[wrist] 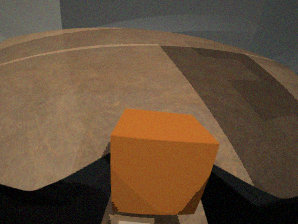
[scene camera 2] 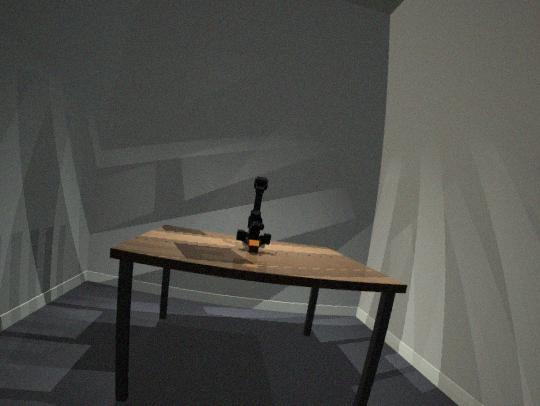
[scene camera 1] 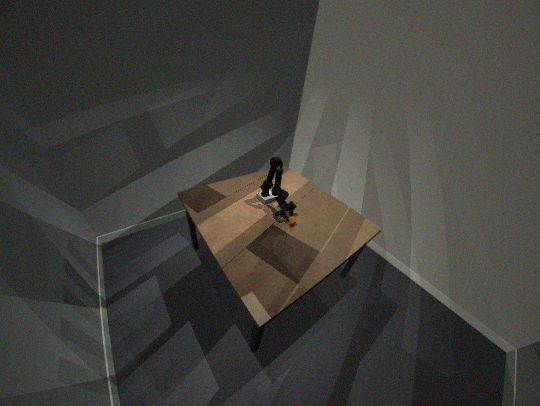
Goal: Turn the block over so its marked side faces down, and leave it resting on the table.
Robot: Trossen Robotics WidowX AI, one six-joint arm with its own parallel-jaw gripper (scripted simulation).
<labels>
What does my gripper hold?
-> An orange block.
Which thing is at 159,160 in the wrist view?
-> An orange block.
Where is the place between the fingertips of my gripper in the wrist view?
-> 157,163
</labels>
